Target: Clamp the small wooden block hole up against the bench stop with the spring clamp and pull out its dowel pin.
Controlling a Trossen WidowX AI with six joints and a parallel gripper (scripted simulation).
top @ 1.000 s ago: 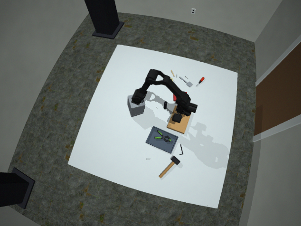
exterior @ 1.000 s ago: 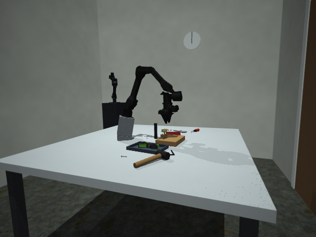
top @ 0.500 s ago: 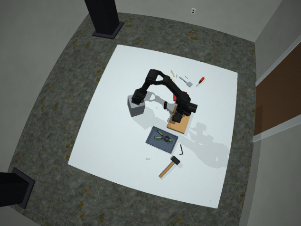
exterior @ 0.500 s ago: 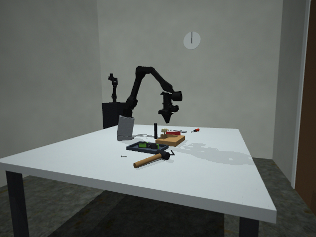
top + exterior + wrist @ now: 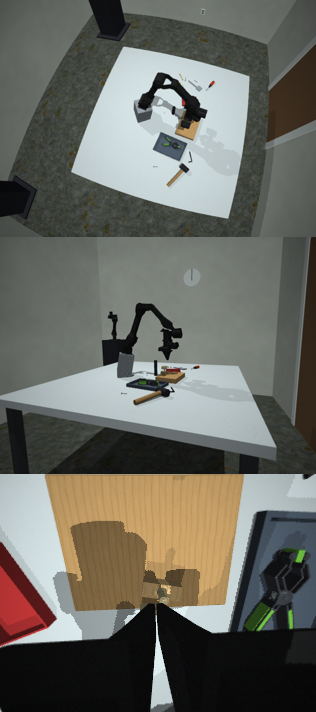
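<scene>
My hand is 120 mm above the dowel pin, 20 mm past it and 10 mm to the left of it. The rest, counted from my hand: wooden board: 160 mm below, 20 mm ahead; small wooden block: 130 mm below, 20 mm behind, 10 mm to the right; red tray: 200 mm to the left, 160 mm below, 30 mm behind.
</scene>
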